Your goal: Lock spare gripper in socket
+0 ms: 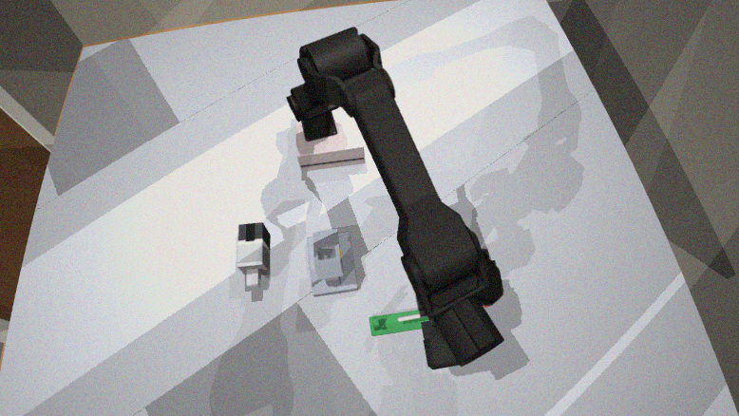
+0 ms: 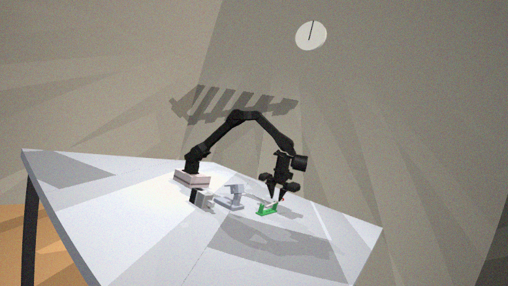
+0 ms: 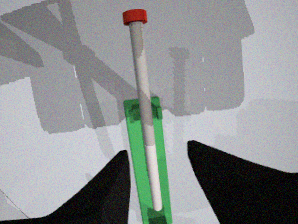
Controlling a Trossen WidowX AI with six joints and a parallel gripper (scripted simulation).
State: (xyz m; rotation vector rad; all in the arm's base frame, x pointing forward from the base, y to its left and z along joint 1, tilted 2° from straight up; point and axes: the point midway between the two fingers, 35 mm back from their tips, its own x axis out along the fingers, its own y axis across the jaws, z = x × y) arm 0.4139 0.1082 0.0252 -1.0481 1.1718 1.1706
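Right now the green cradle is 40 mm to the right of my gripper tip, 30 mm below it and 10 mm behind it. Round my gripper tip: grey mount (150 mm to the right, 130 mm behind, 10 mm below); spare gripper (280 mm to the right, 180 mm behind, 30 mm below).
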